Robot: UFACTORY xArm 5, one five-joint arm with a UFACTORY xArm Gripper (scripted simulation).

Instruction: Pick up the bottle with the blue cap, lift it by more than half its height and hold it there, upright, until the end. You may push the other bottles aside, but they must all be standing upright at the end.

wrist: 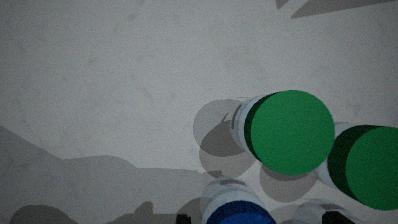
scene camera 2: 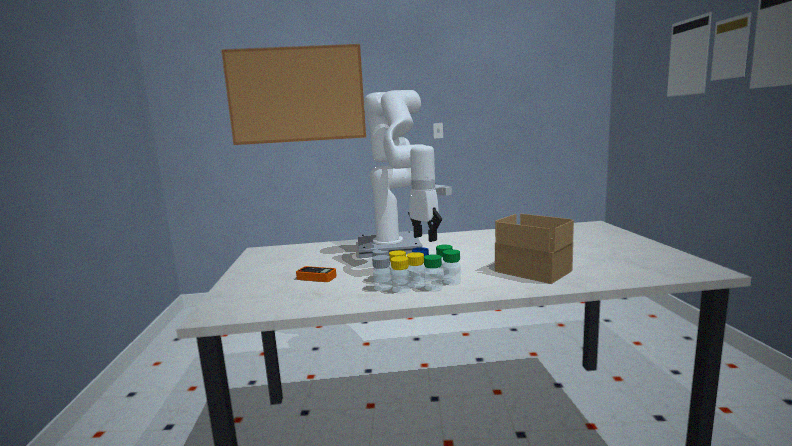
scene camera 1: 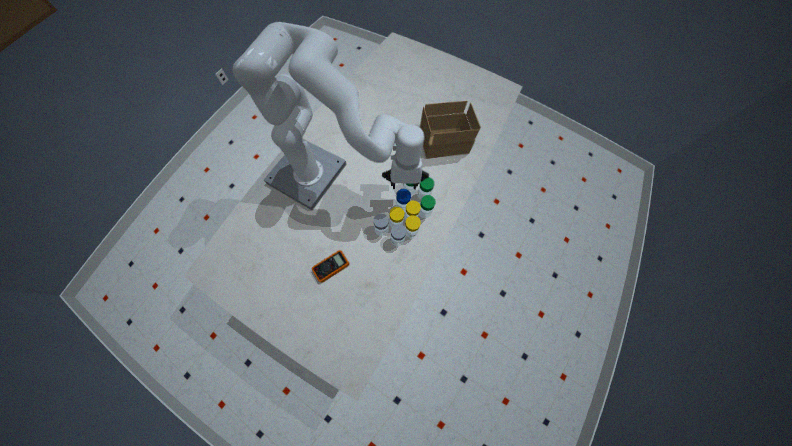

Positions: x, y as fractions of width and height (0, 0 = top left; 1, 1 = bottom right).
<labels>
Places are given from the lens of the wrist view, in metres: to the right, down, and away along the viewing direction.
green-capped bottle (wrist: 0.73, 0.59): 0.06, 0.01, 0.18
</labels>
